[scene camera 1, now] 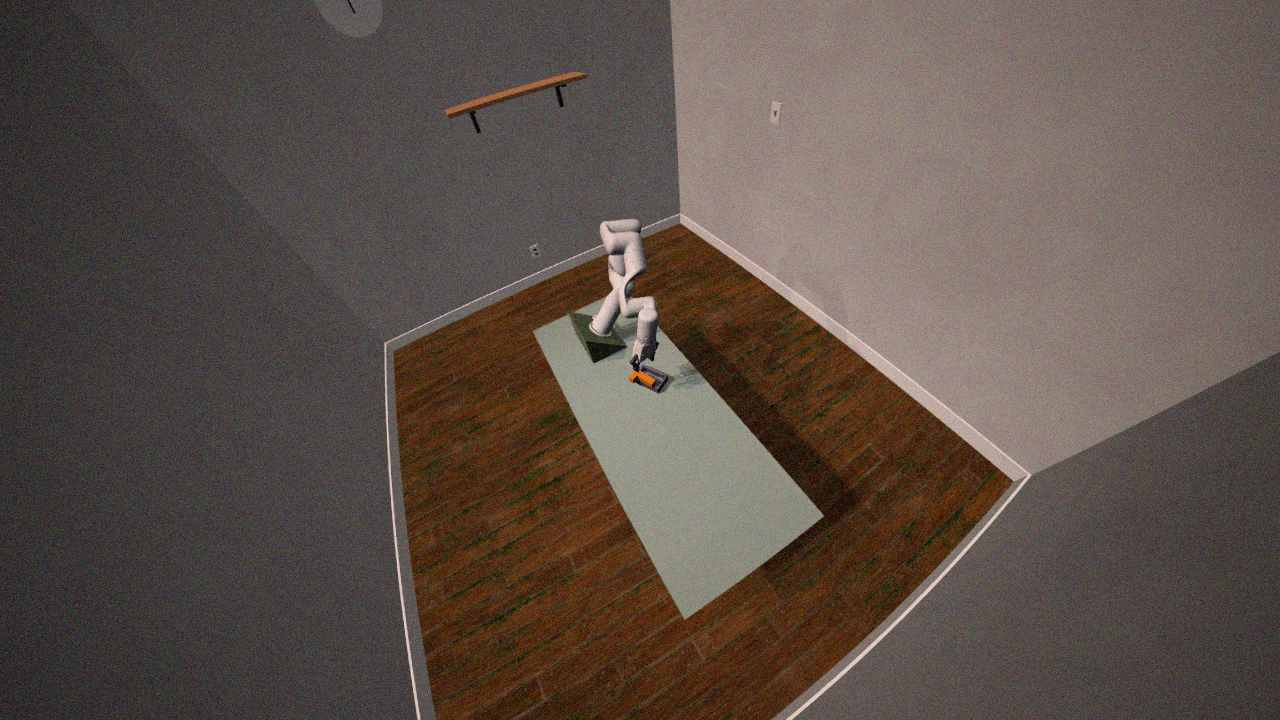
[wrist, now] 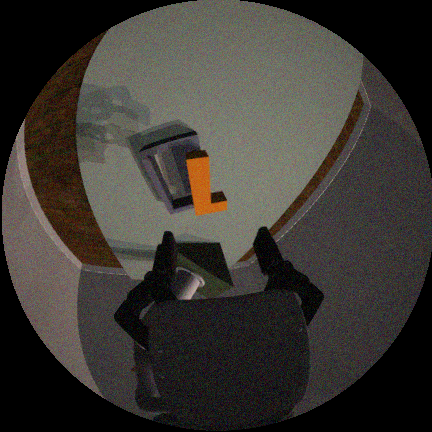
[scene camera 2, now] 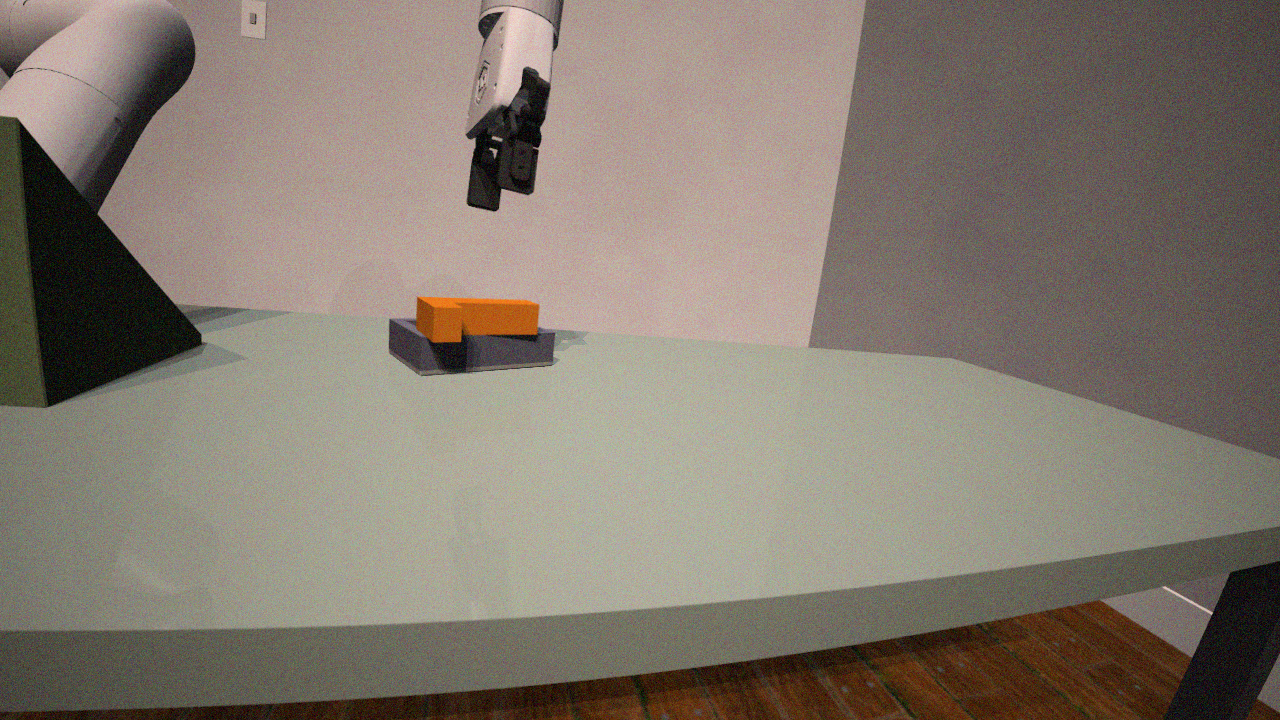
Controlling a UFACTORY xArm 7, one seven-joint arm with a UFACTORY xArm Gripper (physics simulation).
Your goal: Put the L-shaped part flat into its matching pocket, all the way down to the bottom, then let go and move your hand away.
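Seen in the pictures: gripper, fingertip midpoint: (scene camera 1: 643,365) (wrist: 216,237) (scene camera 2: 497,200); arm's base, link origin: (scene camera 1: 600,330) (wrist: 189,275).
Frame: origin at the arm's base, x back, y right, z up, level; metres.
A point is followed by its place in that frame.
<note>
The orange L-shaped part (scene camera 1: 642,379) @[x -0.381, y -0.012, z -0.021 m] (scene camera 2: 496,317) @[x -0.390, y -0.015, z -0.029 m] (wrist: 201,185) @[x -0.384, y -0.027, z -0.016 m] lies on top of the grey-purple pocket block (scene camera 2: 510,352) @[x -0.407, y -0.024, z -0.064 m] (wrist: 175,143) @[x -0.434, y -0.072, z -0.046 m], along one side wall, and is not down in the pocket. It looks roughly level. Its short leg sticks out past the block's outer side. In the wrist view much of the pocket's inside shows beside the part; the part's underside is hidden. My gripper (scene camera 2: 501,198) @[x -0.385, y -0.028, z 0.079 m] (wrist: 216,237) @[x -0.385, y -0.028, z 0.079 m] is open and empty, well above the part and apart from it.
A dark green wedge (scene camera 1: 595,344) @[x -0.107, y 0.074, z 0.038 m] (scene camera 2: 98,304) @[x -0.108, y 0.059, z -0.024 m] (wrist: 212,260) @[x -0.108, y 0.067, z -0.009 m] stands by the arm's base, to the left of the block in scene camera 2. Both stand on the pale green table (scene camera 1: 680,483) @[x -0.845, y 0.122, z -0.082 m] (scene camera 2: 671,474) @[x -0.484, y 0.218, z -0.082 m] (wrist: 260,100) @[x -0.541, y 0.050, z -0.082 m]. A wooden wall shelf (scene camera 1: 516,94) is high behind the arm.
</note>
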